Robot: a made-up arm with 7 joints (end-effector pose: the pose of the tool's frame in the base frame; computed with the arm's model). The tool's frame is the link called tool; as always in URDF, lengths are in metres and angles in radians. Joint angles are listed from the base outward.
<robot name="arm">
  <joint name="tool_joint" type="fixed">
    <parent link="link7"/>
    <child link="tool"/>
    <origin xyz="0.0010 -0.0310 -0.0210" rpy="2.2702 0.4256 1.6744"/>
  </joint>
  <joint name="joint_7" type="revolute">
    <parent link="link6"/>
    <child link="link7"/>
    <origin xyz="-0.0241 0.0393 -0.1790" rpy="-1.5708 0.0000 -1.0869"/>
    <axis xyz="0 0 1"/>
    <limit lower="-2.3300" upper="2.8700"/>
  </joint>
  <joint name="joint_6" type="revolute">
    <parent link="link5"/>
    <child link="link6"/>
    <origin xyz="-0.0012 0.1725 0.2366" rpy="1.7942 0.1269 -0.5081"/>
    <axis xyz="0 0 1"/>
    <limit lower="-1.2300" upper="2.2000"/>
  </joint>
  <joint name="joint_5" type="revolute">
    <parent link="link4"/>
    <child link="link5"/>
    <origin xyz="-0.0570 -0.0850 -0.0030" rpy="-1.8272 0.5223 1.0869"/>
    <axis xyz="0 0 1"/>
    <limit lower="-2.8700" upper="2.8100"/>
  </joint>
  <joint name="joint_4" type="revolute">
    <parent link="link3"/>
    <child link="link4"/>
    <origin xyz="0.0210 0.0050 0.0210" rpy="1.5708 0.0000 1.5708"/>
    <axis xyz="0 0 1"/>
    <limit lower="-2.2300" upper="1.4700"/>
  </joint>
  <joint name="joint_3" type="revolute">
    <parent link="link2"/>
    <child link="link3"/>
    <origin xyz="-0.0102 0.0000 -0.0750" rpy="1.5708 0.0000 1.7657"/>
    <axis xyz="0 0 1"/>
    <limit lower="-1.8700" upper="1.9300"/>
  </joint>
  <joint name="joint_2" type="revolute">
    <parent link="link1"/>
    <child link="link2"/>
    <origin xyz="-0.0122 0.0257 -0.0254" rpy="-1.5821 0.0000 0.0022"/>
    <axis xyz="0 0 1"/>
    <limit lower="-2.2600" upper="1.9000"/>
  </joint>
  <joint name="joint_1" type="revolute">
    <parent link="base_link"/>
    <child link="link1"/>
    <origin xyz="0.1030 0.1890 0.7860" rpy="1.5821 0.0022 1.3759"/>
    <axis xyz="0 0 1"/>
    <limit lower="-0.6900" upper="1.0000"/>
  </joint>
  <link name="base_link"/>
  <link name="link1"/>
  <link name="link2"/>
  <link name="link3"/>
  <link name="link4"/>
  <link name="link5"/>
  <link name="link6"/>
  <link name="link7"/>
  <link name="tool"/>
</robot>
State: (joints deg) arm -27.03 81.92 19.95 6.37 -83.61 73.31 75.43
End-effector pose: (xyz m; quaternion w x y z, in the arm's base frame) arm -0.2032 0.1879 0.5102 0.6716 -0.3520 -0.2178 0.6146
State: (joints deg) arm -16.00 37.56 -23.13 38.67 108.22 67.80 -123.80
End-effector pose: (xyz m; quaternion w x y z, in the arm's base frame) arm 0.2390 -0.3192 0.5972 0.7060 -0.3155 -0.5962 0.2159
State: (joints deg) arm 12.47 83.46 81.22 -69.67 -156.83 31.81 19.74
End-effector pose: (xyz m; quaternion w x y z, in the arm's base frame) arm -0.2632 0.3018 0.9399 0.4169 0.4991 -0.0057 0.7597
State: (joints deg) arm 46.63 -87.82 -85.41 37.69 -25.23 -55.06 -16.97
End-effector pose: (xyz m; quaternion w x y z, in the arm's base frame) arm -0.0565 -0.1862 0.7473 0.6254 0.1324 -0.5690 -0.5172
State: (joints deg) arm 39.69 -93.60 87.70 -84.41 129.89 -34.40 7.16
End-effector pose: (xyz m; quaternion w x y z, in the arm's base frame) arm 0.5070 0.1629 1.0229 0.8250 0.3762 -0.4215 0.0149
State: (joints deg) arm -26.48 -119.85 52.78 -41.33 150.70 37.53 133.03
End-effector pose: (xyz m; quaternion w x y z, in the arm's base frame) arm 0.5126 0.4063 0.6502 0.4975 -0.4228 -0.1648 -0.7393
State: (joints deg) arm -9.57 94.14 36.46 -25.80 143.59 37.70 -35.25
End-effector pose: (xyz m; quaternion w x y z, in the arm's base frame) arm -0.0712 -0.2907 0.6940 0.7337 -0.5586 0.1048 -0.3723
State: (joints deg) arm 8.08 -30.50 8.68 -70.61 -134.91 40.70 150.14
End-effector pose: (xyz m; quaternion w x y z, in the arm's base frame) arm 0.1774 0.4749 1.0440 0.8257 0.1324 0.1661 -0.5225
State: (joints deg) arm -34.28 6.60 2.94 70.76 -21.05 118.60 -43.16
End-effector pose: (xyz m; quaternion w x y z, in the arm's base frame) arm 0.4366 0.0225 0.7496 0.0276 0.7892 -0.0422 -0.6120
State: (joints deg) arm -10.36 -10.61 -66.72 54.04 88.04 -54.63 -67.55
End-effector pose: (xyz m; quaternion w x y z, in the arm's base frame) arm 0.0565 -0.3547 0.8028 0.2427 -0.2150 0.9354 0.1413
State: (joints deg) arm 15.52 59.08 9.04 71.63 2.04 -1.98 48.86
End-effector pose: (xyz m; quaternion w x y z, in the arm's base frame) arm 0.5212 0.3135 0.7744 0.9662 -0.2521 -0.0489 -0.0224
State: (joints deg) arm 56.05 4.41 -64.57 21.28 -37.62 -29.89 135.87
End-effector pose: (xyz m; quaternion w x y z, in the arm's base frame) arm 0.4156 0.0348 0.9845 0.8364 0.2491 0.4660 -0.1459
